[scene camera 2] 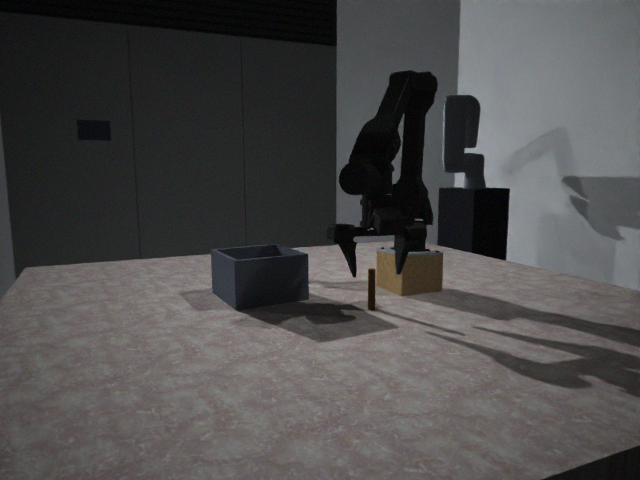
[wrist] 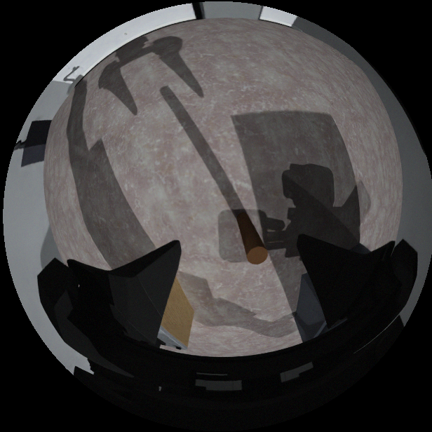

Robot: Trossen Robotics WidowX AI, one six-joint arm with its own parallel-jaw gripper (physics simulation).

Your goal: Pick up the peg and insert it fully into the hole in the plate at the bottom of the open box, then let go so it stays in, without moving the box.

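Pixels of known places: gripper, between the fingertips: [scene camera 2: 376,275]; arm's base, origin of its link: [scene camera 2: 410,250].
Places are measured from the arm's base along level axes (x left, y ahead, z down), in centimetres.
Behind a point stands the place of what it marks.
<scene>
A thin brown peg [scene camera 2: 371,289] {x 10.9, y 18.3, z 4.7 cm} [wrist: 251,239] stands upright on the table, apart from the box. My gripper [scene camera 2: 376,275] {x 10.8, y 17.0, z 2.0 cm} [wrist: 241,244] is open and empty. Its fingers point down, spread wide, with the tips near the height of the peg's top in the scene view. In the wrist view the peg shows between the two fingertips, a little right of the middle. The open blue-grey box [scene camera 2: 271,283] {x -2.0, y 33.7, z 4.3 cm} stands left of the peg in the scene view; in the wrist view part of the box [wrist: 308,310] shows behind the right finger. The plate and its hole are hidden by the box walls.
A tan block [scene camera 2: 413,272] {x 5.9, y 3.8, z 3.8 cm} [wrist: 179,312] with a grey top plate stands under the arm's base, right of the peg in the scene view. The arm [scene camera 2: 413,139] {x 1.1, y 0.7, z -24.8 cm} rises above it. Shadows of the box, the arm and the peg lie across the table [scene camera 2: 258,392] {x 33.6, y 50.9, z 8.8 cm}.
</scene>
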